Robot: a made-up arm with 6 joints.
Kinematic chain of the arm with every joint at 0, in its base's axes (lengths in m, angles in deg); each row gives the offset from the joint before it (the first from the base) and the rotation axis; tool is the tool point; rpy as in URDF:
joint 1: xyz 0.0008 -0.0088 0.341 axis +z
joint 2: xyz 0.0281 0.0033 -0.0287 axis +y
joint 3: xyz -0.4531 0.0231 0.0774 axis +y
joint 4: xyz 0.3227 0.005 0.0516 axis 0.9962 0 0.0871
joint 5: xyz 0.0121 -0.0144 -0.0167 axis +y
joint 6: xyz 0.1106 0.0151 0.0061 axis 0.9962 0 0.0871
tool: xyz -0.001 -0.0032 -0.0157 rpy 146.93 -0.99 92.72
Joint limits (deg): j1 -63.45..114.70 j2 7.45..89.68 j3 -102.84..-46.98 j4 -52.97..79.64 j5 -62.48..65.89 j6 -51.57..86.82
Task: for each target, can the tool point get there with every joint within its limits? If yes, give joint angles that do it. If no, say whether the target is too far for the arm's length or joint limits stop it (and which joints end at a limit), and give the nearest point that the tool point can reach.
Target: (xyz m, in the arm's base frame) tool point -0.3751 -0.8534 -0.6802
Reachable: no: too far | nearest point 0.1441 -0.3746 0.4739 | short by 1.353 m
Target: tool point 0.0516 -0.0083 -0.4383
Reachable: no: joint limits stop it (at a limit: joint 2, joint 3) | nearest point 0.3410 -0.0055 0.4597 | short by 0.943 m
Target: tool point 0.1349 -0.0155 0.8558
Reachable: yes | joints -42.70 37.73 -61.66 65.07 14.29 -8.20
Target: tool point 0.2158 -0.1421 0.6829
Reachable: yes | joints -36.80 59.13 -59.42 -1.55 55.65 -14.08
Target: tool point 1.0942 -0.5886 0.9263
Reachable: no: too far | nearest point 0.4854 -0.2657 0.8288 | short by 0.696 m
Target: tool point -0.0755 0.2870 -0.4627
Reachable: no: joint limits stop it (at a limit: joint 2, joint 3) | nearest point -0.0908 0.3462 0.4546 | short by 0.919 m
